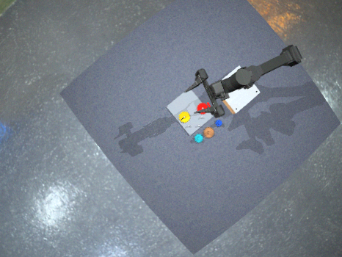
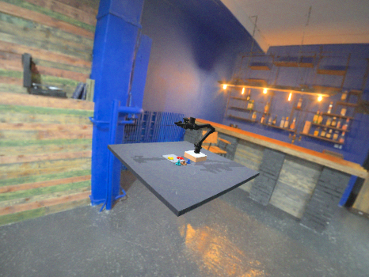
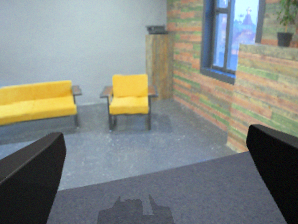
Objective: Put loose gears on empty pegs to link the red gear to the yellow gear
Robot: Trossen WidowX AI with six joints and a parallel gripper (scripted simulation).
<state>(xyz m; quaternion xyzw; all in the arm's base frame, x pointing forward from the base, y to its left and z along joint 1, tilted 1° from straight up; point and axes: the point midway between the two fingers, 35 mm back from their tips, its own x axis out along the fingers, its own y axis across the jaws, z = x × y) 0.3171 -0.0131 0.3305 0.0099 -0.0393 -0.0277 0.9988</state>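
Now: gripper tip 380 mm above the blue gear, 150 mm to the right of it and 150 mm past it. Round my gripper tip: cyan gear (380 mm below, 170 mm to the left, 10 mm behind); red gear (380 mm below, 110 mm behind, 40 mm to the left); red arrow (380 mm below, 140 mm behind, 40 mm to the left).
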